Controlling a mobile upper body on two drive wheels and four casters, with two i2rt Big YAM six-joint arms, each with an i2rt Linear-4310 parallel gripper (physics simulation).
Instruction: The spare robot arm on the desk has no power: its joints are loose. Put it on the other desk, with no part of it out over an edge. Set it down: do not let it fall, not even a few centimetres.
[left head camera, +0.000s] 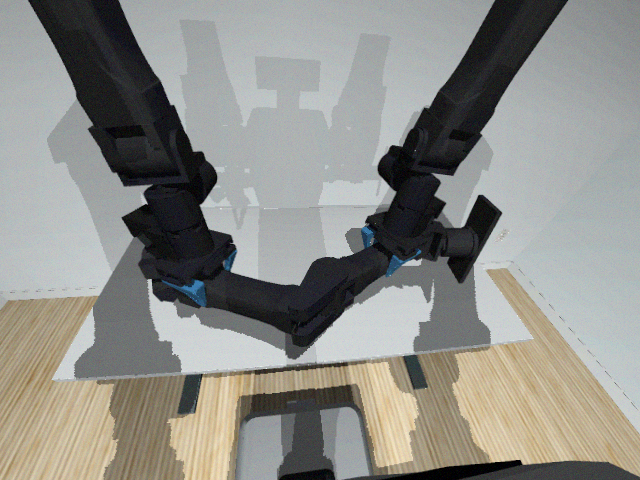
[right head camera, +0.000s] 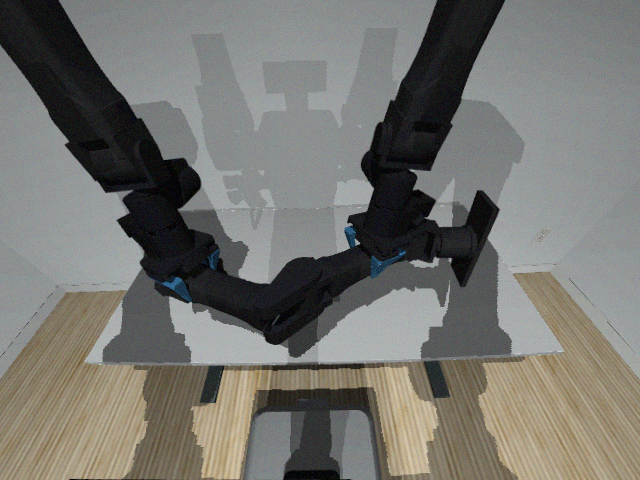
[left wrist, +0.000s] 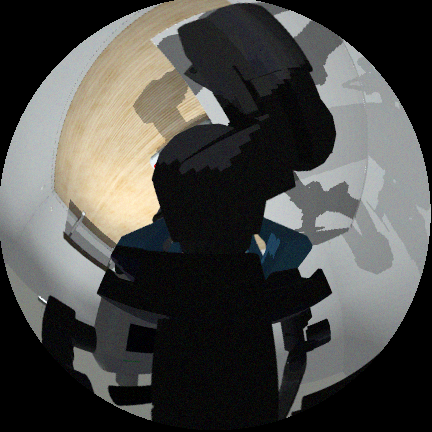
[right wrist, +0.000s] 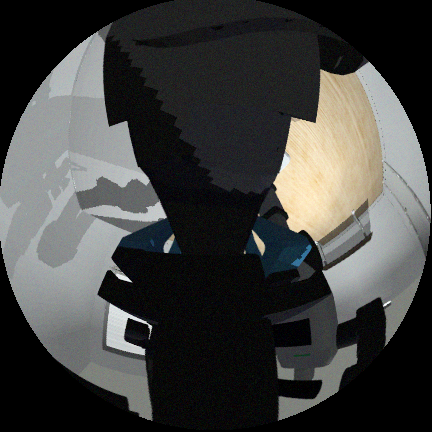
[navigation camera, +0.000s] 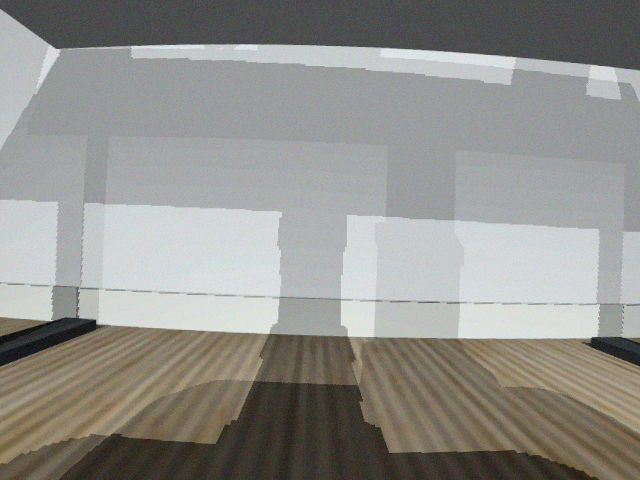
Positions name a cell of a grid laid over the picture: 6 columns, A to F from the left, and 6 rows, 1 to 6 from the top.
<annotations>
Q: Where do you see the right gripper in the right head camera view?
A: D4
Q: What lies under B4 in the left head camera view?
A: The left gripper.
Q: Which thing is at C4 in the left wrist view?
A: The left gripper.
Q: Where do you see the right gripper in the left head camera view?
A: D4
</annotations>
